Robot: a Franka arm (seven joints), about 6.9 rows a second.
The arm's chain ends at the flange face. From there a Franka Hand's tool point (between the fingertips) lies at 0.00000 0.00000 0.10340 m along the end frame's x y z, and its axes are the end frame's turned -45 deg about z.
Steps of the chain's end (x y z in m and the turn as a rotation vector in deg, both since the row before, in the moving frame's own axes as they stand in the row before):
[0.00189 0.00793 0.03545 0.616 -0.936 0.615]
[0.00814 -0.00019 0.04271 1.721 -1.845 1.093]
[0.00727 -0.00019 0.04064 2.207 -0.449 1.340]
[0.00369 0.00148 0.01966 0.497 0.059 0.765]
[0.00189 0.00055 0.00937 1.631 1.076 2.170]
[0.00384 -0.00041 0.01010 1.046 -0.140 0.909]
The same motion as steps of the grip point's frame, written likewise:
[-0.00467 0.00496 0.03543 1.097 -0.226 0.615]
[0.00578 0.00107 0.04261 2.522 -0.088 1.093]
[0.00756 0.00164 0.04056 1.878 1.243 1.340]
[0.00228 0.00310 0.01966 0.310 0.393 0.765]
[0.00441 0.00108 0.00931 0.392 1.914 2.170]
[0.00417 0.00092 0.01008 0.839 0.641 0.909]

